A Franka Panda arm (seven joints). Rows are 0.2 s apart.
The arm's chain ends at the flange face. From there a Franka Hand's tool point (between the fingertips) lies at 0.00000 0.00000 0.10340 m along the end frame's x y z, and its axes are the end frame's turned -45 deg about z.
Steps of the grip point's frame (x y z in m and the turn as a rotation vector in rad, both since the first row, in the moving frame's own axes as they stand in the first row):
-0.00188, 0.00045, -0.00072, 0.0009, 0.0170, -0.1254
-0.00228, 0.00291, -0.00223, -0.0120, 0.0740, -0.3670
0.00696, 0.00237, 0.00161, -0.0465, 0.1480, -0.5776
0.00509, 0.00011, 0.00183, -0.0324, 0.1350, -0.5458
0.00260, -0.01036, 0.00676, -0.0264, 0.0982, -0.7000
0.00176, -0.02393, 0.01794, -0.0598, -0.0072, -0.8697
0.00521, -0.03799, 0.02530, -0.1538, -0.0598, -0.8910
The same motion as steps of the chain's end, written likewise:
-0.00210, 0.00303, -0.00071, 0.0127, 0.0114, -0.1254
-0.00487, 0.00924, -0.00194, 0.0438, 0.0608, -0.3670
-0.00471, 0.00773, 0.00282, 0.0718, 0.1375, -0.5776
-0.00593, 0.00684, 0.00280, 0.0725, 0.1184, -0.5458
-0.01209, -0.00128, 0.00727, 0.0508, 0.0881, -0.7000
-0.02105, -0.02090, 0.01812, -0.0474, 0.0372, -0.8697
-0.03564, -0.04126, 0.02661, -0.1510, 0.0665, -0.8910

